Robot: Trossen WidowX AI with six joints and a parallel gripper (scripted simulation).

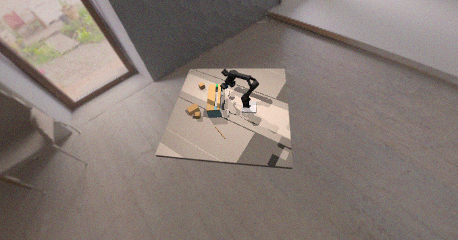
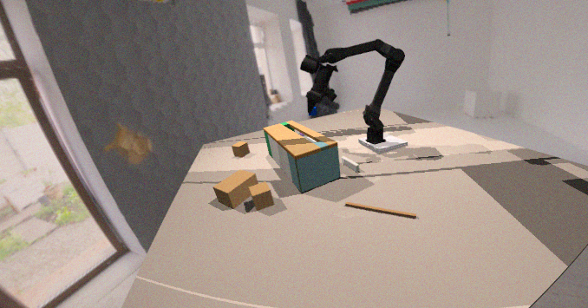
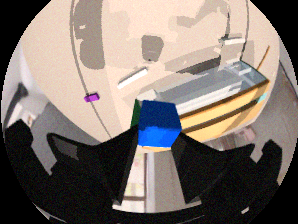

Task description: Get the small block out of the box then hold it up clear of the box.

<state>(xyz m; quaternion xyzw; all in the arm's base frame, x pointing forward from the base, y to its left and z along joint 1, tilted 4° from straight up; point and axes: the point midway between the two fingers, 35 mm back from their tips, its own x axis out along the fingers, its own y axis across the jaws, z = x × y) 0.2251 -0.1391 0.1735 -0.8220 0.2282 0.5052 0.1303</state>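
My gripper tip is 10 mm to the right of the blue block and 10 mm past it. Round my gripper tip: box: 110 mm below, 100 mm to the left, 80 mm ahead; then thin wooden stick: 490 mm to the left, 170 mm below, 30 mm ahead.
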